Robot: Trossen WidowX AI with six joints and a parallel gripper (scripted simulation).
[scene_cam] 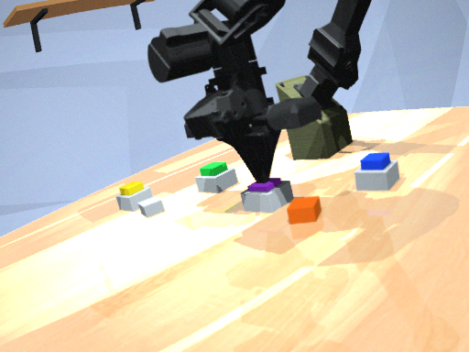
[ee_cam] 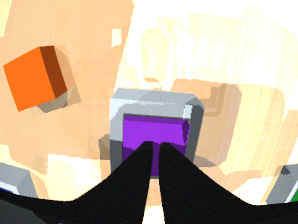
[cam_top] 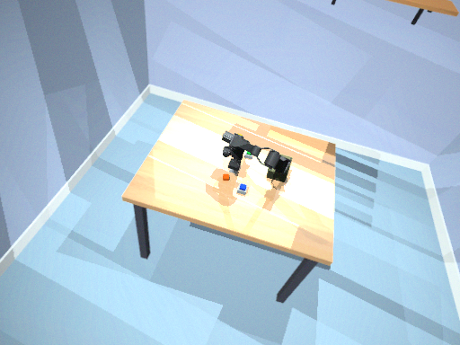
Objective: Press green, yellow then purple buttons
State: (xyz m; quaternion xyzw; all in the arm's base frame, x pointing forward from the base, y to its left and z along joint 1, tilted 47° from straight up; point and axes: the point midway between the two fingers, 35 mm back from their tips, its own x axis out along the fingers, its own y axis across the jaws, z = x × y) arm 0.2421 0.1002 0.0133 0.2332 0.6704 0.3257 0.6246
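Now: gripper tip 1 cm above the purple button. The rest, counted from my gripper tip: orange block 8 cm to the left, 2 cm below, 2 cm ahead; then blue button 12 cm to the left, 9 cm behind; then green button 16 cm to the right, 4 cm behind.
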